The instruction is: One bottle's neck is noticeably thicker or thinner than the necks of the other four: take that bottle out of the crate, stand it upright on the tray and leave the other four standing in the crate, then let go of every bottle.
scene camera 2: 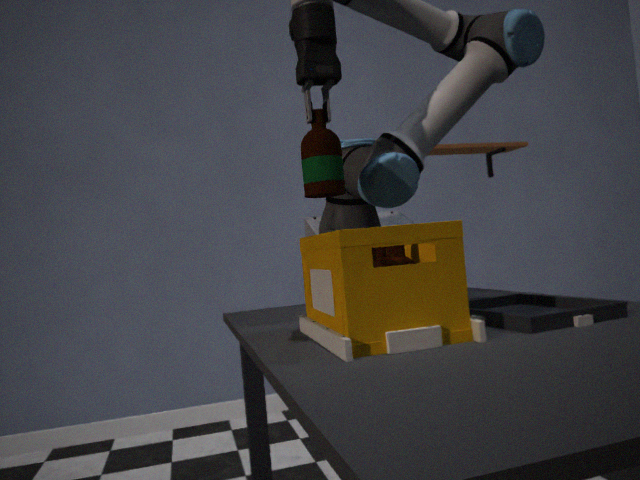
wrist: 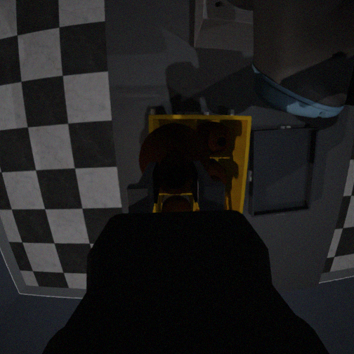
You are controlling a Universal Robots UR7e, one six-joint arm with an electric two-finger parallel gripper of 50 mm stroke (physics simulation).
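Frame: origin at the arm's base, x down, y right, z back, level; millimetres.
Seen in the pictures: gripper, fingertip midpoint: (scene camera 2: 318, 121).
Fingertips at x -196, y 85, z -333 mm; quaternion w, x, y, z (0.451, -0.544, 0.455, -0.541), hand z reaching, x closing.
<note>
Offsets run from my fingertips to a thing's top centre. "spot": to the spot under its first point. Level surfaces: height alone.
My gripper (scene camera 2: 318, 114) (wrist: 174, 174) is shut on the neck of a brown bottle @[dy +0, dx -22, dz +3 mm] (scene camera 2: 323, 169) (wrist: 159, 146) with a green label. The bottle hangs nearly upright in the air, its base above the rim of the yellow crate @[dy -62, dx +206, dz -75 mm] (scene camera 2: 408, 297) (wrist: 247, 170). Brown bottles stand in the crate: one (wrist: 220, 142) near the back right in the wrist view, another (wrist: 177, 204) below the held bottle, partly hidden by the gripper. Brown glass also shows through the crate's handle opening. The dark tray @[spot: dy -310, dx +367, dz -181 mm] (scene camera 2: 555, 320) (wrist: 281, 211) lies right of the crate. The gripper and shadow hide much of the crate's inside.
Pale blocks (scene camera 2: 413, 338) (scene camera 2: 325, 338) stand against the crate's foot on the dark table @[dx +381 mm] (scene camera 2: 465, 403). The arm's blue joint (scene camera 2: 390, 179) is behind and right of the held bottle. A wooden shelf (scene camera 2: 480, 148) is on the wall. The table edge is left of the crate.
</note>
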